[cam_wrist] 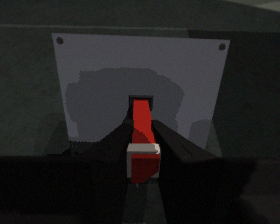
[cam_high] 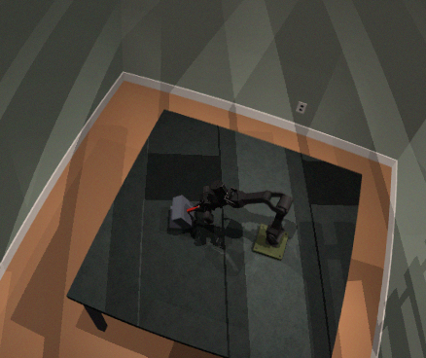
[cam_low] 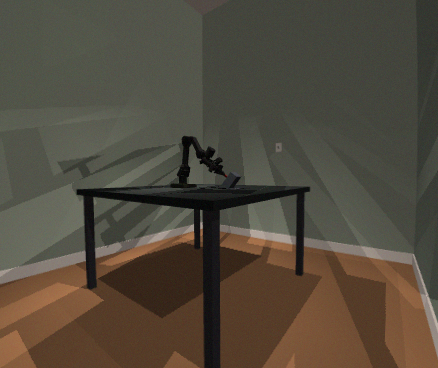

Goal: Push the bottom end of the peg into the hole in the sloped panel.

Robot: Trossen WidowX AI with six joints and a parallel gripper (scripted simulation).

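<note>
Right now the grey sloped panel is 5 cm ahead of my gripper tip, 4 cm below it and 2 cm to the left of it. Round my gripper tip: red peg 1 cm behind, 1 cm above.
</note>
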